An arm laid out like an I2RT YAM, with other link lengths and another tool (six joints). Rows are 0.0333 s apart.
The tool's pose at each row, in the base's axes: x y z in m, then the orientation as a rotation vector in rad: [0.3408 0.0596 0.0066 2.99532 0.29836 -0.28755]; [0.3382 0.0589 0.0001 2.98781 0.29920 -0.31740]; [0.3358 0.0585 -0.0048 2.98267 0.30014 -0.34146]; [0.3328 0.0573 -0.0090 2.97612 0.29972 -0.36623]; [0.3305 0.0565 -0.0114 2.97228 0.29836 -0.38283]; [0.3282 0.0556 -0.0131 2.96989 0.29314 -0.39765]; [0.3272 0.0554 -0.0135 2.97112 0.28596 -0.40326]
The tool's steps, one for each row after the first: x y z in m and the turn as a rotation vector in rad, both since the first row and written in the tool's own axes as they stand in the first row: [-0.0013 -0.0005 0.0069 -0.00256 -0.02037 -0.00180]; [-0.0027 -0.0011 0.0121 -0.00350 -0.03663 -0.00347]; [-0.0050 -0.0009 0.0169 -0.00554 -0.05367 -0.00427]; [-0.0069 -0.0009 0.0198 -0.00629 -0.06505 -0.00411]; [-0.0089 -0.0006 0.0220 -0.00599 -0.07524 -0.00133]; [-0.0099 -0.0007 0.0226 -0.00392 -0.07897 0.00312]
